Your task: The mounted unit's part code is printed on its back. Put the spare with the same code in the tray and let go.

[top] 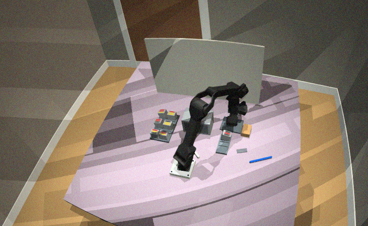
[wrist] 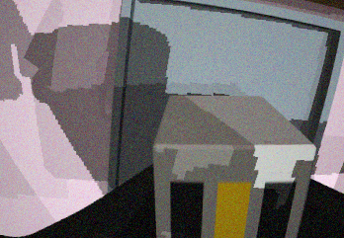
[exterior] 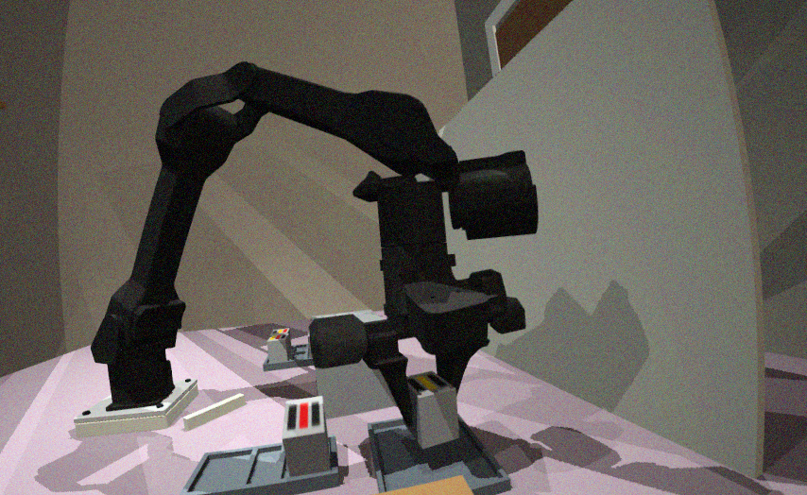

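Now: the blue-grey tray 30 mm below my gripper tip. The rest, counted from my gripper tip: slotted holder 140 mm behind, 30 mm to the left, 30 mm below; blue stick 230 mm behind, 190 mm to the right, 30 mm below; tan block 90 mm to the right, 40 mm behind, 20 mm below.
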